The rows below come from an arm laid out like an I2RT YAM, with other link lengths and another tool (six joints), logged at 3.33 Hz.
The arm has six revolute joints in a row. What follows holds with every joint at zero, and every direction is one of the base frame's.
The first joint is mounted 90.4 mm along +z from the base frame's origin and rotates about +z.
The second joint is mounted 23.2 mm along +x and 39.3 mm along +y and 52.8 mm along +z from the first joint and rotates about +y.
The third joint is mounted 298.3 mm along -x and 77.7 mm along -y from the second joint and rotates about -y.
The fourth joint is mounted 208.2 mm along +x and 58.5 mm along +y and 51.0 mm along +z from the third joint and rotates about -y.
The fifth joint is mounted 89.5 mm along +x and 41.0 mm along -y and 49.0 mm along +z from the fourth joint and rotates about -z.
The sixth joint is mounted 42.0 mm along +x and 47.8 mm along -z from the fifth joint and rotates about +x.
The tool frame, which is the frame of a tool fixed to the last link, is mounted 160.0 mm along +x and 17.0 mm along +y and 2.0 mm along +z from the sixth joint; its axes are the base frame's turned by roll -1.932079, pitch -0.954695 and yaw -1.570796 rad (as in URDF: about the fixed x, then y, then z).
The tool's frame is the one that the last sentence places.
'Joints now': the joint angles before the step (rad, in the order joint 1, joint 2, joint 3, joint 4, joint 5, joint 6). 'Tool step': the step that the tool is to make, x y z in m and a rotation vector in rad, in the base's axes. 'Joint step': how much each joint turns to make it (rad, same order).
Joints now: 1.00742 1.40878 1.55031 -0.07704 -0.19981 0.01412
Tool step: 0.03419 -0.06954 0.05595 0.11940 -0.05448 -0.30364
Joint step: -0.02469 -0.10568 0.02353 0.00036 0.27895 -0.01679
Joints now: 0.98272 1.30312 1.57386 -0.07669 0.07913 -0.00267
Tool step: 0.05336 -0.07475 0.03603 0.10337 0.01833 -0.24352
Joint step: -0.17491 -0.01125 0.09129 -0.04093 0.08461 0.06187
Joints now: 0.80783 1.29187 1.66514 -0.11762 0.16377 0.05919
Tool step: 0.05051 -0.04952 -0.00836 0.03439 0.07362 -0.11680
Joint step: -0.21122 0.03345 0.03555 -0.04802 -0.07480 0.09428
